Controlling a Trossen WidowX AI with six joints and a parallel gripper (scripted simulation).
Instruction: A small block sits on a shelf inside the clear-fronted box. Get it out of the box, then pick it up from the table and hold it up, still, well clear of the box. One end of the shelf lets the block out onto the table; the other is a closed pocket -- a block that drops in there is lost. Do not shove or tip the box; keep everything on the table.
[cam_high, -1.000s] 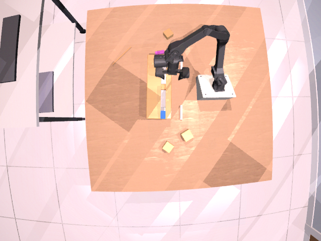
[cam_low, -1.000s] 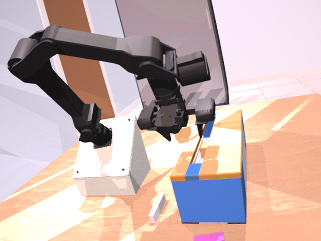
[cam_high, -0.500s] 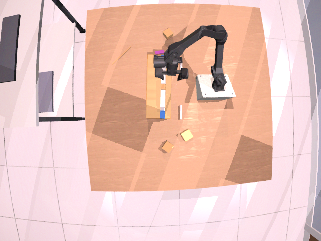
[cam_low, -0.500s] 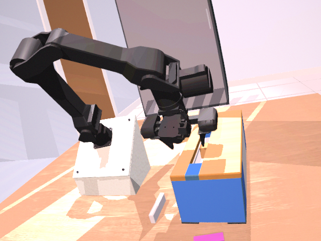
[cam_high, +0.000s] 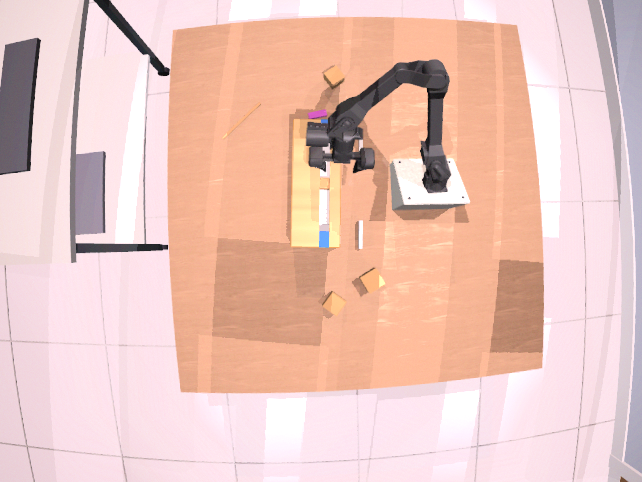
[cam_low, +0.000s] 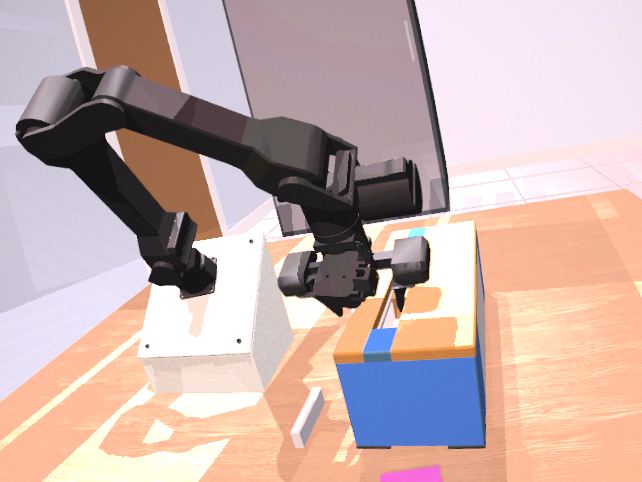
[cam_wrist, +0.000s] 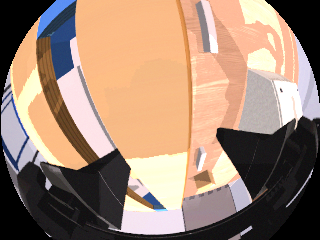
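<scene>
The orange block is 50 mm ahead of my gripper tip, 30 mm to the left of it and 10 mm below it. From my gripper tip the other things lie so: thin stick (300 mm ahead, 230 mm to the right, 90 mm below); then box (40 mm ahead, 30 mm to the left, 30 mm below).
</scene>
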